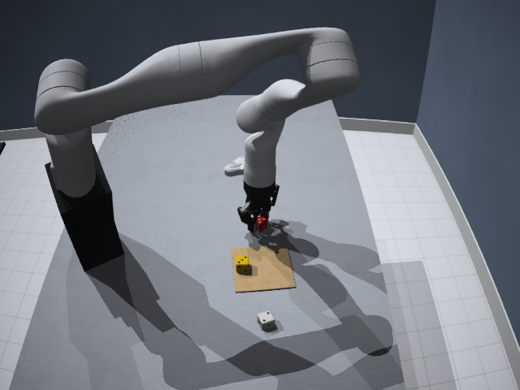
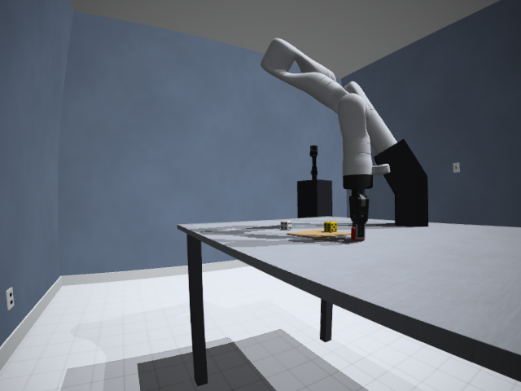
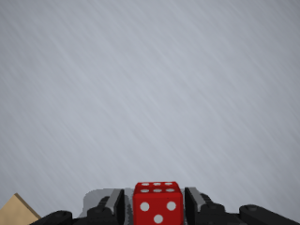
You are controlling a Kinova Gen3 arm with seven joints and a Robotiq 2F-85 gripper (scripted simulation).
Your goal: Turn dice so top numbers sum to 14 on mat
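The red die lies 1 cm below my hand. Also, from my hand: tan mat 14 cm to the right, 2 cm below, 2 cm behind; then yellow die 13 cm to the right, 7 cm behind; then white die 30 cm to the right, 5 cm behind, 1 cm below.
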